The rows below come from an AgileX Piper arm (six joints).
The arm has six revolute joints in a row. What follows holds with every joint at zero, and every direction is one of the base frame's.
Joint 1 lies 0.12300 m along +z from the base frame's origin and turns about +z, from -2.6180 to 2.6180 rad.
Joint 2 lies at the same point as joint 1 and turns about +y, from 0.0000 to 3.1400 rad.
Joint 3 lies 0.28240 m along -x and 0.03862 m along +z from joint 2 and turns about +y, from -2.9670 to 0.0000 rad.
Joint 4 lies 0.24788 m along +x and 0.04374 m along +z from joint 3 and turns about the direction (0.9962, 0, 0.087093), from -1.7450 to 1.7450 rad.
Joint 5 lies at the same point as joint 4 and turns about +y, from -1.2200 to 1.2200 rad.
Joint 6 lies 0.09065 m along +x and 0.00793 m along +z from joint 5 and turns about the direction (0.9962, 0, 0.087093), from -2.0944 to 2.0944 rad.
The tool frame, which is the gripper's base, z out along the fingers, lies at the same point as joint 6; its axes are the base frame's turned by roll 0.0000, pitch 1.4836 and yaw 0.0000 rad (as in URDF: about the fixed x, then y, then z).
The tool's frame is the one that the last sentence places.
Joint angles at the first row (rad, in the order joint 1, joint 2, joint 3, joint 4, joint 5, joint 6):
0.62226 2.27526 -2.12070 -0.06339 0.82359 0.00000
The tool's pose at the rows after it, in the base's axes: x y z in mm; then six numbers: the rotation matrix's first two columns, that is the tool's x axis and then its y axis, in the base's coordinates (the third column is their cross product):
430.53, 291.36, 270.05, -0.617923, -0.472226, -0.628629, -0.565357, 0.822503, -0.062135
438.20, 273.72, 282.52, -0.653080, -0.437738, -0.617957, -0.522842, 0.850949, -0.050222
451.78, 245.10, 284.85, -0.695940, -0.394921, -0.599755, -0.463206, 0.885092, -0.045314
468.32, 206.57, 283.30, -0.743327, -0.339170, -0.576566, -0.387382, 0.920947, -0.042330
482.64, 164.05, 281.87, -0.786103, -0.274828, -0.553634, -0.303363, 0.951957, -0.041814
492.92, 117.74, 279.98, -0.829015, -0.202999, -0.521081, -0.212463, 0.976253, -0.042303
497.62, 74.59, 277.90, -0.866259, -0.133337, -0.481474, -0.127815, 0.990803, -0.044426
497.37, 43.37, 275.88, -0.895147, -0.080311, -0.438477, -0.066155, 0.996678, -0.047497
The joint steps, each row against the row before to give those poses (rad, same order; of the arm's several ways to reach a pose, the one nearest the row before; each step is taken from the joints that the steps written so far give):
-0.01871 -0.00004 -0.08900 0.00120 0.08756 0.00000
-0.03650 -0.00191 -0.04989 0.00258 0.06675 0.01488
-0.06101 -0.00237 -0.01023 0.00001 0.03614 0.00854
-0.08180 -0.00003 0.00004 0.00215 0.02886 0.00240
-0.08760 0.00002 -0.00005 0.00000 0.02798 0.00201
-0.09294 0.00000 0.00002 0.00000 0.03869 0.00080
-0.08525 0.00002 -0.00005 -0.00099 0.04589 0.00000
-0.06122 -0.00001 0.00004 -0.00185 0.04850 -0.00001

